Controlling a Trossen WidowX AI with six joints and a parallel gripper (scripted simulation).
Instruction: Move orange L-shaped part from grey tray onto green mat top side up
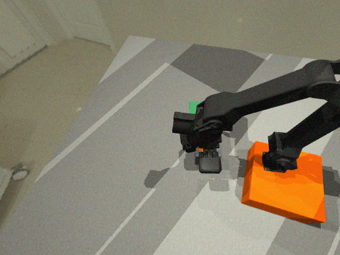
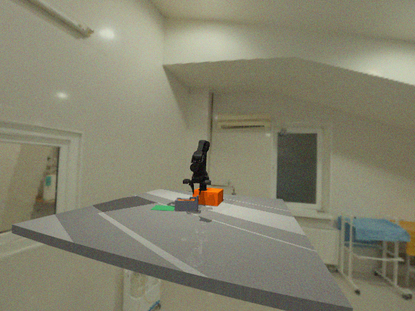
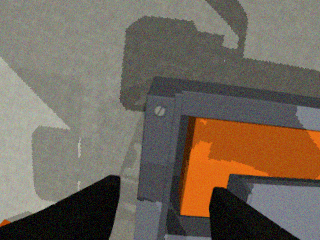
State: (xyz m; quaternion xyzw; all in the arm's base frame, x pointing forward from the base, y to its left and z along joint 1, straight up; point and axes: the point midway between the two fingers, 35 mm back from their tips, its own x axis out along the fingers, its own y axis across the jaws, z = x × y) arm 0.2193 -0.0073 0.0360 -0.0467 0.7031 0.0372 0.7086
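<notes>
My gripper tip is 50 mm to the left of the orange L-shaped part and 50 mm above it. Also, from my gripper tip: green mat: 220 mm to the right, 120 mm below, 20 mm ahead.
</notes>
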